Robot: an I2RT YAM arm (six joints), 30 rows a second.
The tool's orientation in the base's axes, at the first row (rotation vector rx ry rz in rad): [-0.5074, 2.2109, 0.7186]
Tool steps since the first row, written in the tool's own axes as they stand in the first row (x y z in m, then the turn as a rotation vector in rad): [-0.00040, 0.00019, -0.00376, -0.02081, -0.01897, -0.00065]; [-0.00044, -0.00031, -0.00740, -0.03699, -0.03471, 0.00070]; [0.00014, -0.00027, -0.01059, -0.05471, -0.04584, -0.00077]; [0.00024, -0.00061, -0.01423, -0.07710, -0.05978, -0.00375]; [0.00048, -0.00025, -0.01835, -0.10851, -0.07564, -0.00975]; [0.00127, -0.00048, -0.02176, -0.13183, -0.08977, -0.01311]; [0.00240, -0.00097, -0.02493, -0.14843, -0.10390, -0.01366]
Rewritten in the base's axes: [-0.00184, -0.00217, 0.00249, 0.02351, -0.01215, 0.00965]; [-0.00347, -0.00485, 0.00442, 0.04332, -0.02118, 0.01576]; [-0.00556, -0.00691, 0.00580, 0.06009, -0.02826, 0.02619]; [-0.00737, -0.00947, 0.00767, 0.08062, -0.03782, 0.04004]; [-0.00991, -0.01183, 0.00994, 0.10642, -0.04955, 0.06173]; [-0.01210, -0.01426, 0.01120, 0.12745, -0.05937, 0.07643]; [-0.01424, -0.01679, 0.01198, 0.14563, -0.06831, 0.08448]
